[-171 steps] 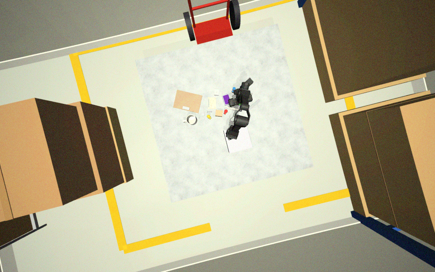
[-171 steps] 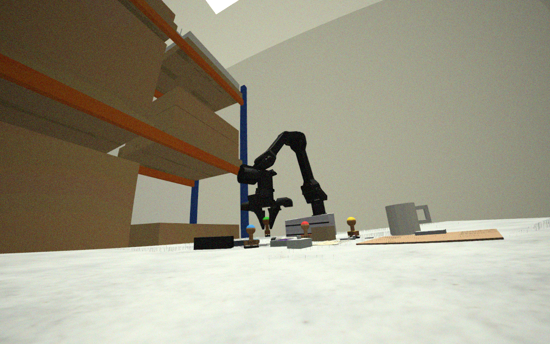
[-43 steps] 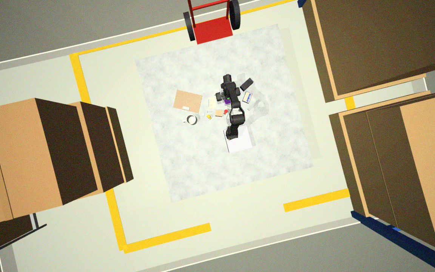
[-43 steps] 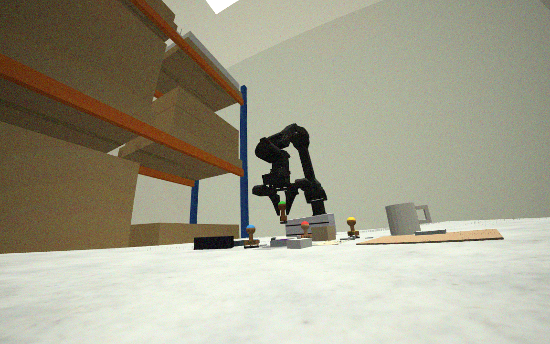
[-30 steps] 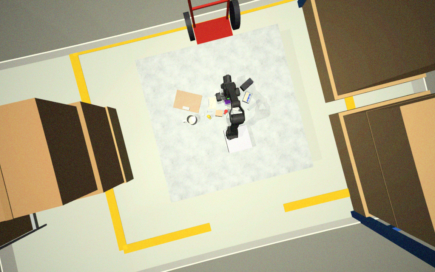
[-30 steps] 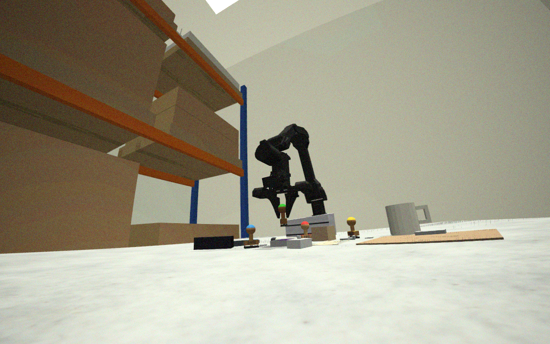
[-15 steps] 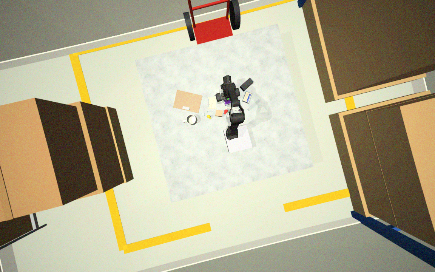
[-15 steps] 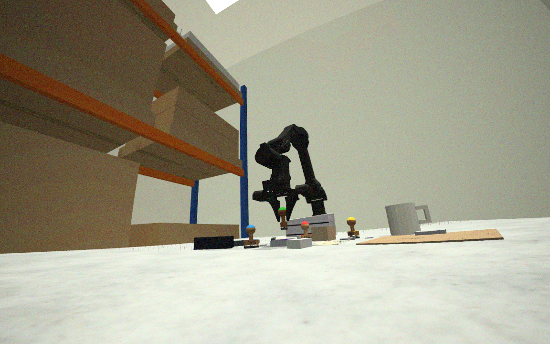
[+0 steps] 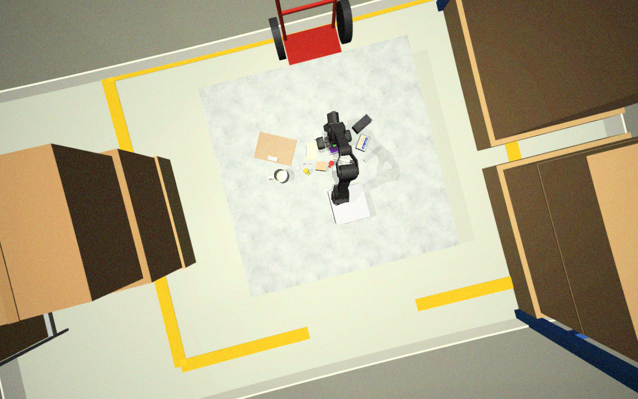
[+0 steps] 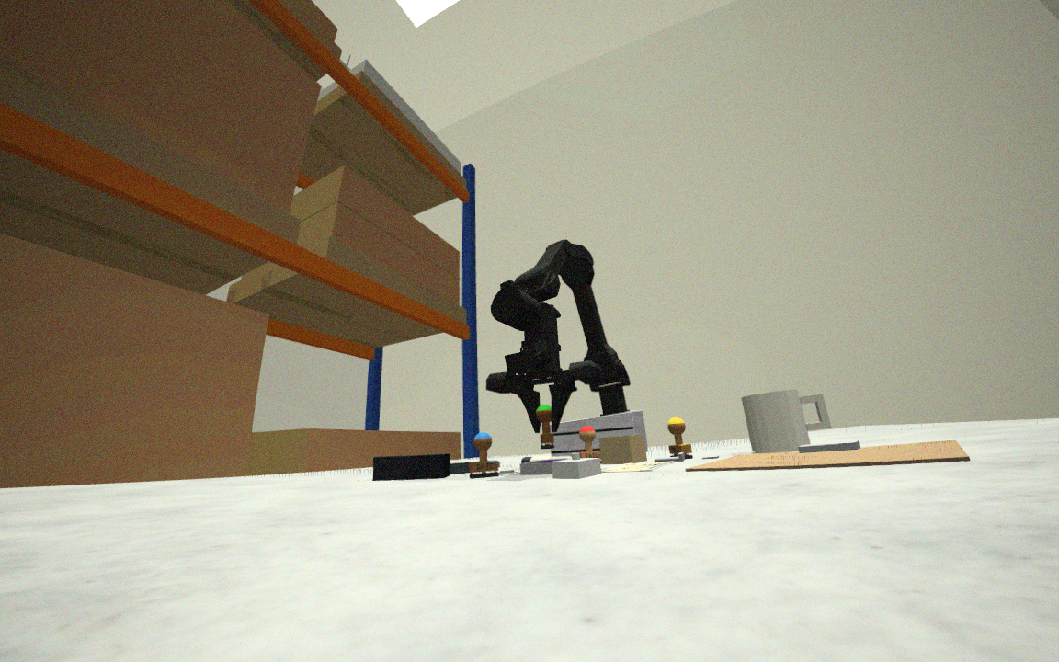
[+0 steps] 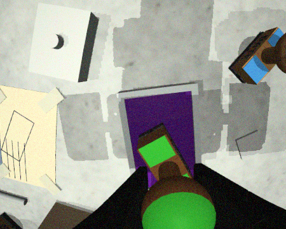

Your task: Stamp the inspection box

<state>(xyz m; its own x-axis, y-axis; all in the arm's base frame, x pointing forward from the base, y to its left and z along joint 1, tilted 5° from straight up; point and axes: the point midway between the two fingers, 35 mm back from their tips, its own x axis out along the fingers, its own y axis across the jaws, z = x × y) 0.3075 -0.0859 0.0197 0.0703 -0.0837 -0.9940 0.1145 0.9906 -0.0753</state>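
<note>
My gripper tip is now 50 mm above the purple ink pad. Round my gripper tip: blue-knobbed stamp: 80 mm to the right, 50 mm ahead, 40 mm below; red-knobbed stamp: 100 mm behind, 50 mm to the left, 40 mm below; green-knobbed stamp: right at my gripper tip.
</note>
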